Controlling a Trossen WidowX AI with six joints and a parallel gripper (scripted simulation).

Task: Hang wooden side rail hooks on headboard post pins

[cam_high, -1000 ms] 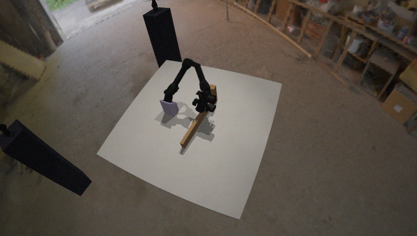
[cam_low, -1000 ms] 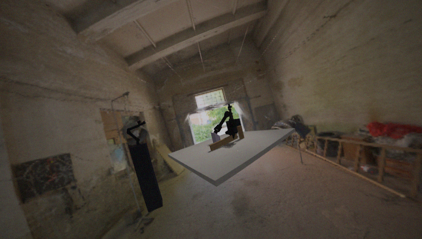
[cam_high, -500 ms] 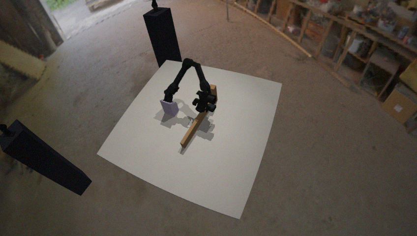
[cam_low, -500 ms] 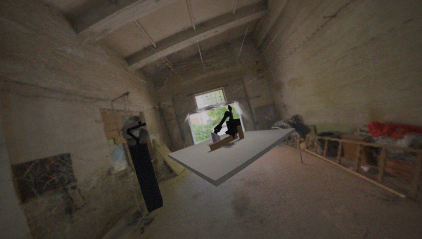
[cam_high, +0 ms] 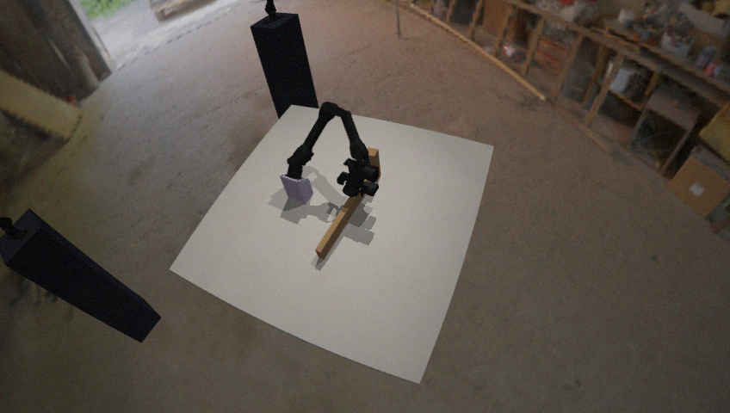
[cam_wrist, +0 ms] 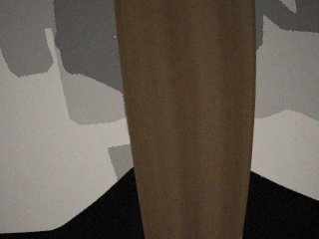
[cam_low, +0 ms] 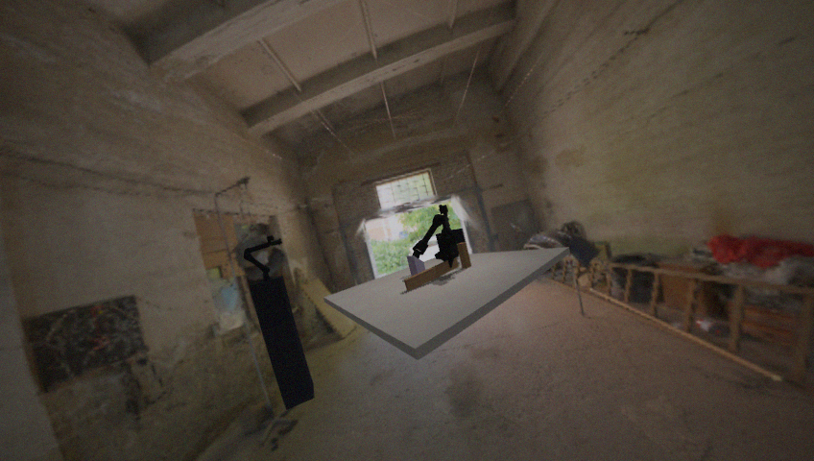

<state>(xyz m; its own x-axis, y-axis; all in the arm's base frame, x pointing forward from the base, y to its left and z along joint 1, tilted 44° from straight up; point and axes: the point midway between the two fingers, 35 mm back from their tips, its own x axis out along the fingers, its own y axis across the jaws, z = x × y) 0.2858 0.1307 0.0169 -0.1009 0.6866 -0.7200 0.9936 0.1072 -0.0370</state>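
Now: the headboard post 16 cm to the left of my gripper tip, 4 cm above it and 2 cm behind it.
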